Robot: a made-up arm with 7 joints.
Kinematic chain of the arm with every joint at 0, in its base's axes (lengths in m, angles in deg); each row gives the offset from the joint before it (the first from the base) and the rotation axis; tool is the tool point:
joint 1: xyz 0 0.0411 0 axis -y
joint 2: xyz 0 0.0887 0 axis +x
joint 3: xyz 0 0 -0.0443 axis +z
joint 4: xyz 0 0 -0.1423 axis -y
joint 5: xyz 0 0 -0.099 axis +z
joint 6: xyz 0 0 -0.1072 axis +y
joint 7: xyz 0 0 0 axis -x
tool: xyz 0 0 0
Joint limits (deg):
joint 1: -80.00..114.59
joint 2: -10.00..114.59
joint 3: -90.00..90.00
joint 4: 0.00..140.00
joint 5: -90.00..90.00
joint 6: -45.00..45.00
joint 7: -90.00..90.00
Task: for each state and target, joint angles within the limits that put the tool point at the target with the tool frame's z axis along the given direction. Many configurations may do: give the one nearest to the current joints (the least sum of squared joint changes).
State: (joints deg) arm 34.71 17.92 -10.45 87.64 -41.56 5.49 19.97
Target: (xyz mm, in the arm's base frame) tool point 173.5 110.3 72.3 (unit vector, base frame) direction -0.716 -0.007 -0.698
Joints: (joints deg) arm 46.97 5.96 -9.10 122.75 -49.67 31.54 19.48
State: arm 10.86 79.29 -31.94 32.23 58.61 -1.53 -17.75
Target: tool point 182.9 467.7 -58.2 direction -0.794 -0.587 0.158
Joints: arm 56.51 65.55 -28.35 16.78 59.96 6.12 17.82
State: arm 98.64 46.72 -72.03 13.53 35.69 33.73 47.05
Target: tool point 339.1 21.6 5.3 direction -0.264 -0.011 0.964
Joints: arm 90.90 8.68 -90.00 50.08 0.39 45.00 75.29
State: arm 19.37 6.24 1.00 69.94 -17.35 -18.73 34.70
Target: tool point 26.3 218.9 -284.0 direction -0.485 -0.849 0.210
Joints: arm -28.26 -10.00 39.30 81.07 0.59 -20.71 -17.70
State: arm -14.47 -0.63 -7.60 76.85 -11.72 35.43 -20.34
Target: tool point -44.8 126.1 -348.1 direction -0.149 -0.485 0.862
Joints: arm -34.69 6.22 -13.06 53.42 -18.27 26.31 -26.09
